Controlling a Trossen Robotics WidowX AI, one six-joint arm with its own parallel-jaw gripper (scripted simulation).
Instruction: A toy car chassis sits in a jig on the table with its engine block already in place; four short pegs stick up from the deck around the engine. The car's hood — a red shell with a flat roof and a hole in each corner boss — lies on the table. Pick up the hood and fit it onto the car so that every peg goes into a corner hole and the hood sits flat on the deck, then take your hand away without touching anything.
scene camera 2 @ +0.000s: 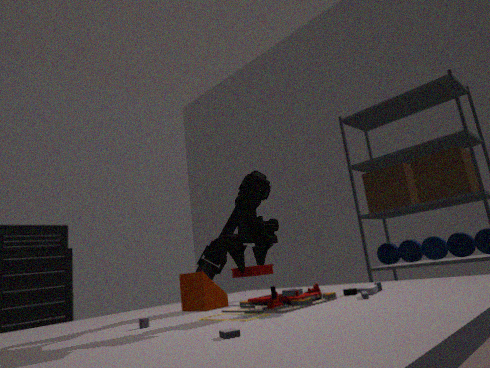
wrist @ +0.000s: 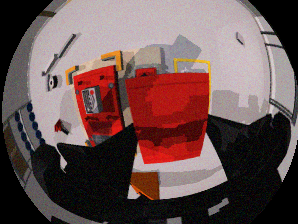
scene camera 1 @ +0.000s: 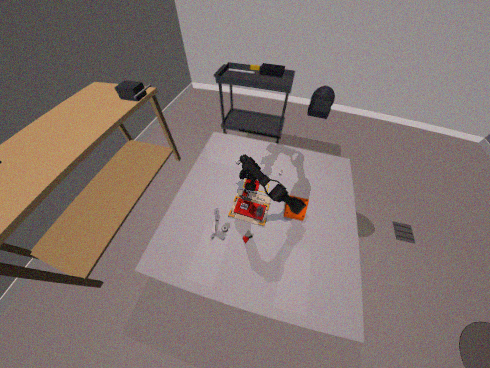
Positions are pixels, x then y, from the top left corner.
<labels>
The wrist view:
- gripper: 171,122
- red hood: 169,112, held by the gripper
</labels>
